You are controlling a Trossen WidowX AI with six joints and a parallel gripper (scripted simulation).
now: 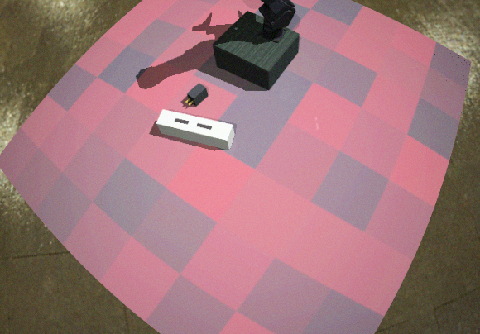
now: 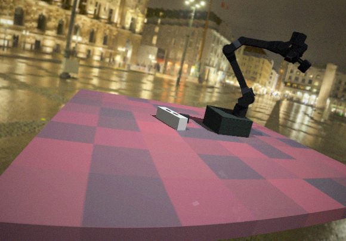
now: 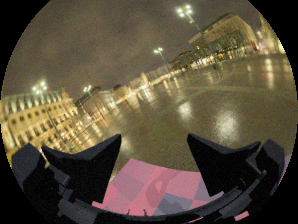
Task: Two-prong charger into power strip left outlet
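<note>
Right now my gripper tip is 55 cm short of the charger, 44 cm above it and 15 cm to the left of it.
</note>
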